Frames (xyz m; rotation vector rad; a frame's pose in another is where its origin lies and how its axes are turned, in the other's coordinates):
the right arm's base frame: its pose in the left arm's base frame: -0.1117 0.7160 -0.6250 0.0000 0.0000 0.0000
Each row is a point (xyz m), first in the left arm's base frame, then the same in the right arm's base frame.
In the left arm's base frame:
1: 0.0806 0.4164 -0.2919
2: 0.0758 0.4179 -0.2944
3: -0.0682 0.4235 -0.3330
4: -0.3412 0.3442 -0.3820
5: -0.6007 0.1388 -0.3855
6: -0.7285 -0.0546 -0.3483
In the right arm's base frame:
1: 0.1923 -0.2996 0.3331
2: 0.1875 -0.2981 0.3306
3: 0.0435 -0.2925 0.2920
4: -0.2295 -0.3718 0.2430
5: -0.4890 -0.5772 0.2395
6: -0.6168 -0.7706 0.2767

